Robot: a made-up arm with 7 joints. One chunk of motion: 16 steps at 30 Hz.
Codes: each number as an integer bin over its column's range. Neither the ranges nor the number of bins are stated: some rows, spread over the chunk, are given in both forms.
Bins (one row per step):
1: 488 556 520 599 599 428
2: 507 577 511 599 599 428
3: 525 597 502 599 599 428
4: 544 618 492 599 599 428
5: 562 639 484 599 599 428
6: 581 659 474 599 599 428
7: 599 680 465 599 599 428
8: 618 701 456 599 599 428
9: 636 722 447 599 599 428
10: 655 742 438 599 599 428
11: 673 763 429 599 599 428
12: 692 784 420 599 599 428
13: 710 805 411 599 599 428
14: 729 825 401 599 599 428
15: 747 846 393 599 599 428
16: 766 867 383 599 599 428
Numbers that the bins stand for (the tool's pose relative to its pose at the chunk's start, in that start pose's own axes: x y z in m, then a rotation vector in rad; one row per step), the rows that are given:
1: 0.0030 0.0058 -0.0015 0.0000 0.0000 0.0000
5: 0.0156 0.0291 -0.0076 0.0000 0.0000 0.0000
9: 0.0282 0.0524 -0.0139 0.0000 0.0000 0.0000
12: 0.0378 0.0697 -0.0185 0.0000 0.0000 0.0000
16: 0.0504 0.0930 -0.0248 0.0000 0.0000 0.0000
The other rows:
2: 0.0063 0.0117 -0.0030 0.0000 0.0000 0.0000
3: 0.0093 0.0173 -0.0046 0.0000 0.0000 0.0000
4: 0.0126 0.0232 -0.0063 0.0000 0.0000 0.0000
6: 0.0189 0.0347 -0.0093 0.0000 0.0000 0.0000
7: 0.0219 0.0406 -0.0109 0.0000 0.0000 0.0000
8: 0.0252 0.0465 -0.0124 0.0000 0.0000 0.0000
10: 0.0315 0.0580 -0.0155 0.0000 0.0000 0.0000
11: 0.0345 0.0639 -0.0170 0.0000 0.0000 0.0000
13: 0.0408 0.0756 -0.0201 0.0000 0.0000 0.0000
14: 0.0441 0.0812 -0.0218 0.0000 0.0000 0.0000
15: 0.0471 0.0871 -0.0231 0.0000 0.0000 0.0000

